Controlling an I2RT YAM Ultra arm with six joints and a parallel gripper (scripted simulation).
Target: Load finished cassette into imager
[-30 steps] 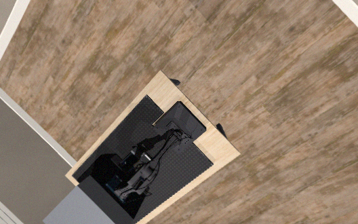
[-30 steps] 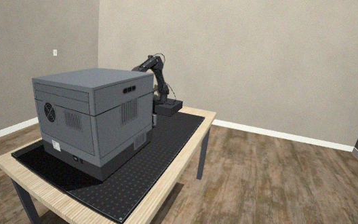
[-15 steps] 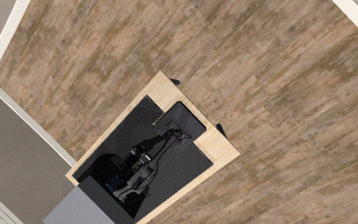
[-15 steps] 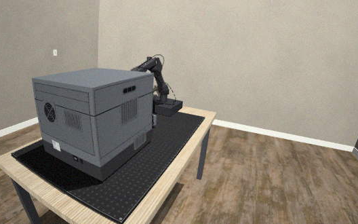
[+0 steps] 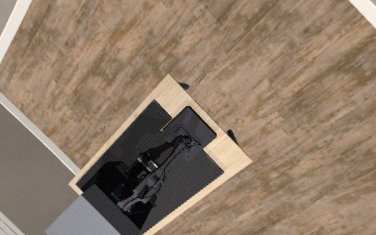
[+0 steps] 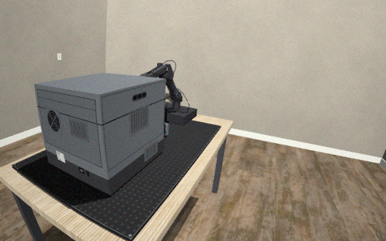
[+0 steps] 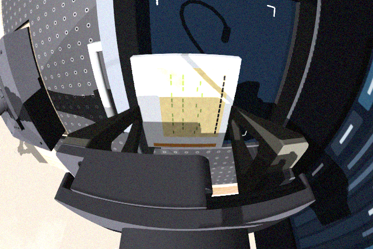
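Now: the imager drawer 50 mm ahead of my hand and 70 mm below it. From my hand the other things lie so: finished cassette right at my hand.
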